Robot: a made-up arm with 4 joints.
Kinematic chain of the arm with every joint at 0, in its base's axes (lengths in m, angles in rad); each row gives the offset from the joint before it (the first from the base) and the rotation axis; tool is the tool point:
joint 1: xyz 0 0 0.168 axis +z
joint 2: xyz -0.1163 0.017 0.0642 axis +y
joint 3: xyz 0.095 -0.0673 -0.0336 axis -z
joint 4: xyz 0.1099 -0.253 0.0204 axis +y
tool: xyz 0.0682 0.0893 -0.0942
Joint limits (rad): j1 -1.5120..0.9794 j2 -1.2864..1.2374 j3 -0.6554..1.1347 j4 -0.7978..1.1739
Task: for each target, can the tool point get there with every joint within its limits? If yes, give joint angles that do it. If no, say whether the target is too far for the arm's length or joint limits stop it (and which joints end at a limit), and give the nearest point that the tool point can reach.
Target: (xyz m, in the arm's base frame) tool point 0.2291 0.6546 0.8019
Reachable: no: too far | nearest point 0.1399 0.1313 0.4516 | short by 0.636 m
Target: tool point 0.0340 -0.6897 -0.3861
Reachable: no: too far | nearest point 0.0139 -0.2819 -0.0325 | short by 0.540 m
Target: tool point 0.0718 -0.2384 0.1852
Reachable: yes | joints 0.0538 -0.5319 0.4030 0.6711
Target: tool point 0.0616 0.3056 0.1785
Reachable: no: joint limits stop it (at a limit: joint 1, joint 3, joint 4) | nearest point 0.1777 0.1875 0.1829 | short by 0.166 m
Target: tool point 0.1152 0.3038 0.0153
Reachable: no: joint limits stop it (at a limit: joint 1, joint 3, joint 4) | nearest point 0.1574 0.1573 0.0645 | short by 0.160 m
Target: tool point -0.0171 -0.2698 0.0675
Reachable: yes | joints -0.5395 0.3549 0.1319 -0.4244
